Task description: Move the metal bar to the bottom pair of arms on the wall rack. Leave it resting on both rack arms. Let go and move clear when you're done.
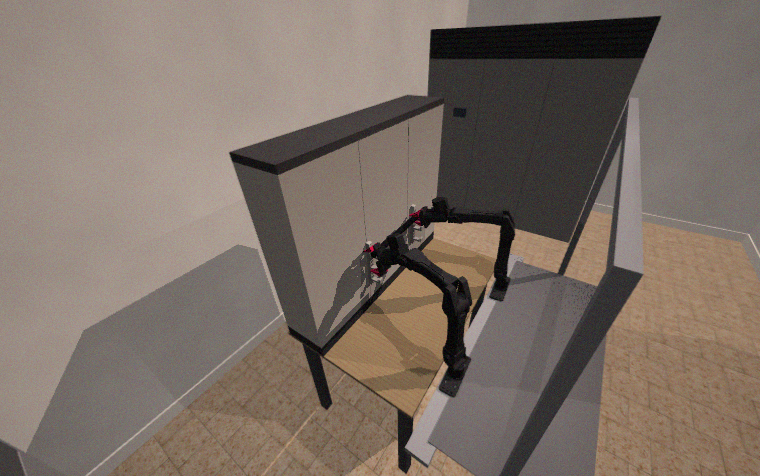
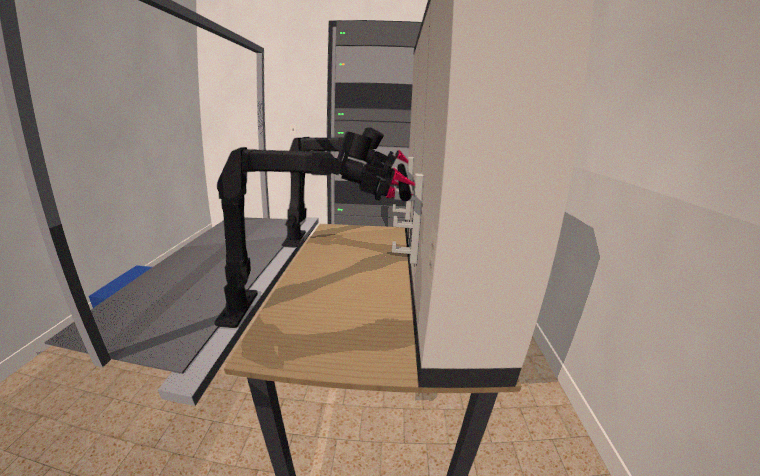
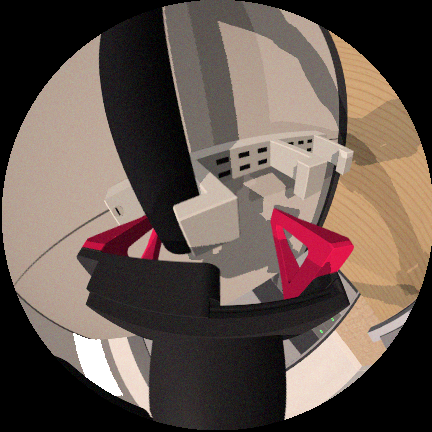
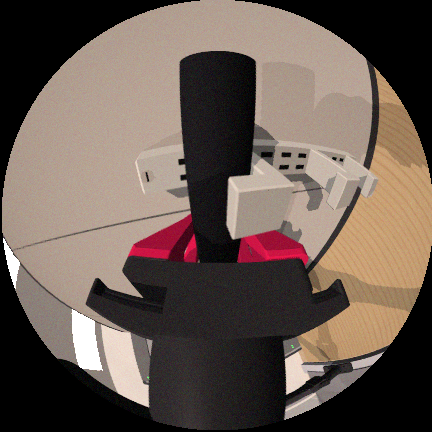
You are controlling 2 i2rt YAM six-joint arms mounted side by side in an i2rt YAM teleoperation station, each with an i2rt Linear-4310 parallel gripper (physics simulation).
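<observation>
The black metal bar (image 1: 404, 226) (image 2: 404, 193) (image 3: 132, 100) (image 4: 217, 125) lies along the wall rack (image 2: 418, 224) at its top pair of arms. The front lips of a top rack arm (image 3: 210, 222) and the other top rack arm (image 4: 260, 207) stand in front of it; whether it touches them is hidden. The bottom rack arms (image 2: 400, 249) (image 3: 344, 159) (image 4: 370, 186) are well below. My left gripper (image 1: 374, 260) (image 3: 217, 214) is open, its red fingers wide apart around the bar's end region. My right gripper (image 1: 415, 217) (image 4: 217, 214) is shut on the bar.
The rack's middle arms (image 3: 307, 177) (image 4: 342, 190) stick out between the top and bottom pairs. The rack is mounted on the pale cabinet front (image 1: 319, 224), above the wooden table (image 1: 403, 358) (image 2: 347, 336). A grey frame post (image 1: 628, 185) stands behind the arms.
</observation>
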